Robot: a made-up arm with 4 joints. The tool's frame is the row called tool.
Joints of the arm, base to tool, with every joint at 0 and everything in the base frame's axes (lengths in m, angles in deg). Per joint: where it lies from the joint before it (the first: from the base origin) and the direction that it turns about. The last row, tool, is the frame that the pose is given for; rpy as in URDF.
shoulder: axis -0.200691 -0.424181 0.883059 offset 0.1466 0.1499 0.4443
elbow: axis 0 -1 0 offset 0.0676 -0.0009 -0.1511
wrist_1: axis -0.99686 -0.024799 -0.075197 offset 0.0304 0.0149 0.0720
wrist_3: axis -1 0 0 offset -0.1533 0.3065 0.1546
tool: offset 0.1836 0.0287 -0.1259 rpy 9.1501 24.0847 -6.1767
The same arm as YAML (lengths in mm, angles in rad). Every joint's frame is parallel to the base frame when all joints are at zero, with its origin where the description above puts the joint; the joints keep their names.
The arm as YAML. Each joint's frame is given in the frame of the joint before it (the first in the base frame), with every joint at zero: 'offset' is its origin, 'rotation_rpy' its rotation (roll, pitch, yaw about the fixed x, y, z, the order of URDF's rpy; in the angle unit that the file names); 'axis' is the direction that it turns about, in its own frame. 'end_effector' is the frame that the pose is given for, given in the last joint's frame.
length_unit: mm
angle_unit: rad
chain:
  - id: shoulder
    offset: [146.6, 149.9, 444.3]
    rotation_rpy: [0.0, 0.0, 0.0]
    axis: [-0.200691, -0.424181, 0.883059]
  - id: elbow
    offset: [67.6, -0.9, -151.1]
    rotation_rpy: [0.0, 0.0, 0.0]
    axis: [0.0, -1.0, 0.0]
  - id: wrist_1
    offset: [30.4, 14.9, 72.0]
    rotation_rpy: [0.0, 0.0, 0.0]
    axis: [-0.99686, -0.024799, -0.075197]
  - id: wrist_3
    offset: [-153.3, 306.5, 154.6]
    rotation_rpy: [0.0, 0.0, 0.0]
    axis: [-1.0, 0.0, 0.0]
end_effector:
  offset: [183.6, 28.7, -125.9]
  rotation_rpy: [0.1597, 0.4204, -0.1078]

